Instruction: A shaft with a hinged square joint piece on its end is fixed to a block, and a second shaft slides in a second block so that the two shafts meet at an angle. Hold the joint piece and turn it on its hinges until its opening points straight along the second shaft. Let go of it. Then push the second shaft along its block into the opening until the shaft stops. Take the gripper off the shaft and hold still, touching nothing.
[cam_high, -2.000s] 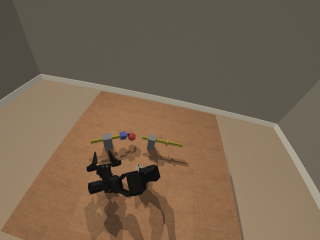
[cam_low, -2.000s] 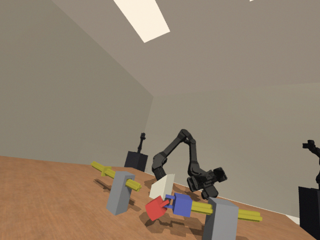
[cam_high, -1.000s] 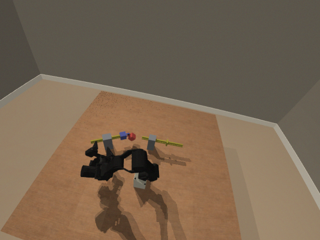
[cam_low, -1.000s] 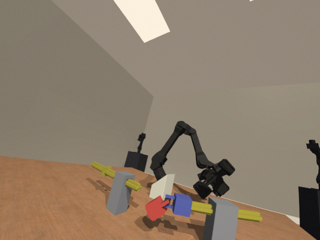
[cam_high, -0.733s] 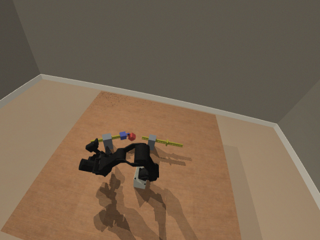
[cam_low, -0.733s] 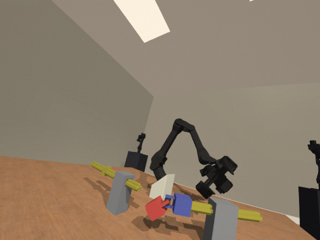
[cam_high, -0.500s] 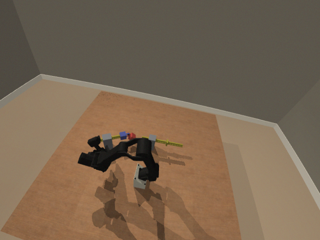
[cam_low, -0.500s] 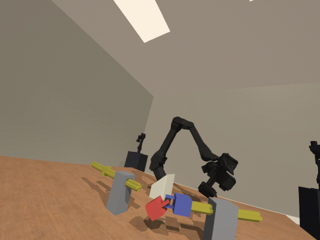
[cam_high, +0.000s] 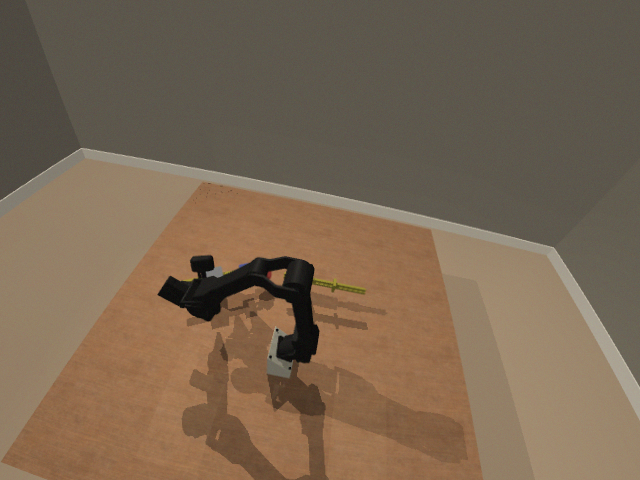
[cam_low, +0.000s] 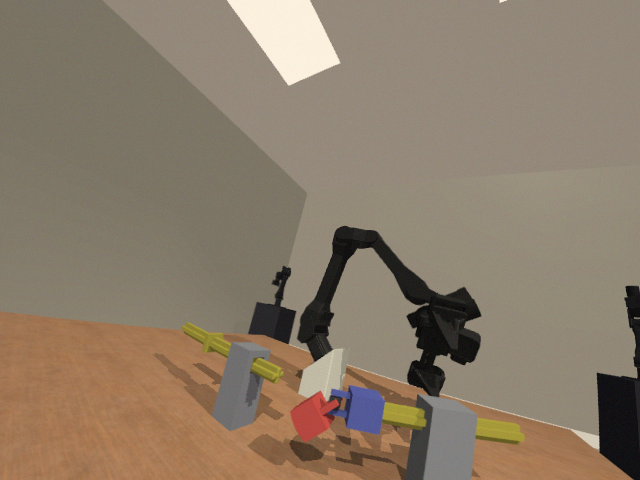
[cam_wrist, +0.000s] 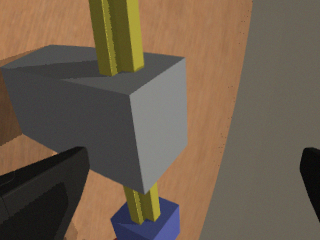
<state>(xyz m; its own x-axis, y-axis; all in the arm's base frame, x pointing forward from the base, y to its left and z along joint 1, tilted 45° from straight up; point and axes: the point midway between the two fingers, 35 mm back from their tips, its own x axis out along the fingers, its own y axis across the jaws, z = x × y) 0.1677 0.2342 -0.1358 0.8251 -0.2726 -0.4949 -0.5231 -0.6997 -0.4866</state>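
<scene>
My gripper tip is 9 cm short of the red joint piece, 16 cm to the left of it and 8 cm above it.
</scene>
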